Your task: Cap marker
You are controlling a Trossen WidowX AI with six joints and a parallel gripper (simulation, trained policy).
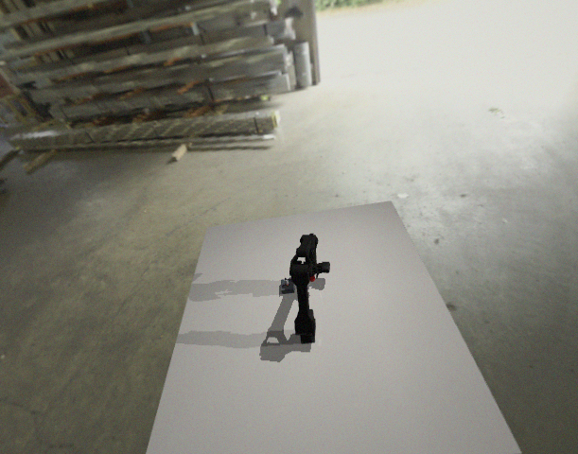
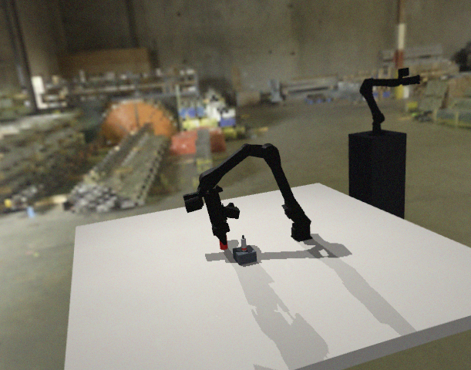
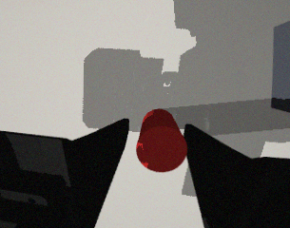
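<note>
My gripper tip is 130 mm to the right of the holder block and 30 mm past it. Round my gripper tip: red cap right at my gripper tip.
</note>
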